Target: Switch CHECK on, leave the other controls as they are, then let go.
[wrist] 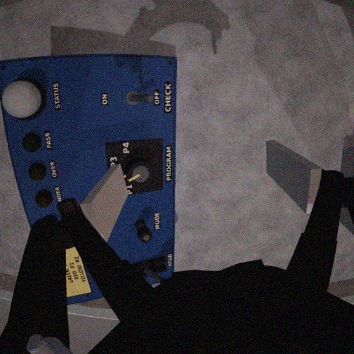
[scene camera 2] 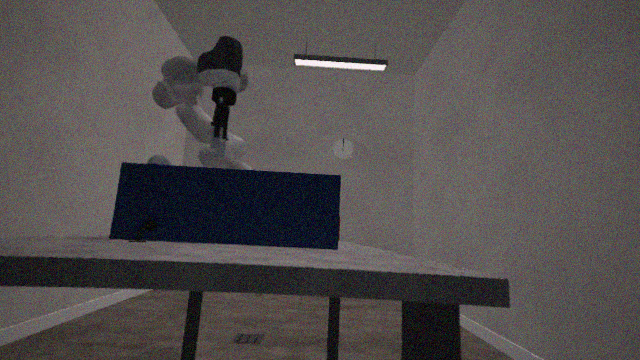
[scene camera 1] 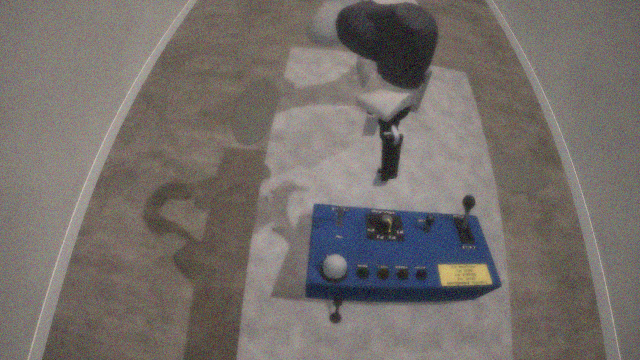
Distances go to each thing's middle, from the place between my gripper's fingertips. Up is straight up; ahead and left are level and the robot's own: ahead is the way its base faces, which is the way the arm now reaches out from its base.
Scene:
My gripper is now 19 cm short of the blue control box (scene camera 2: 157,201), 17 cm above it and 9 cm to the right of it.

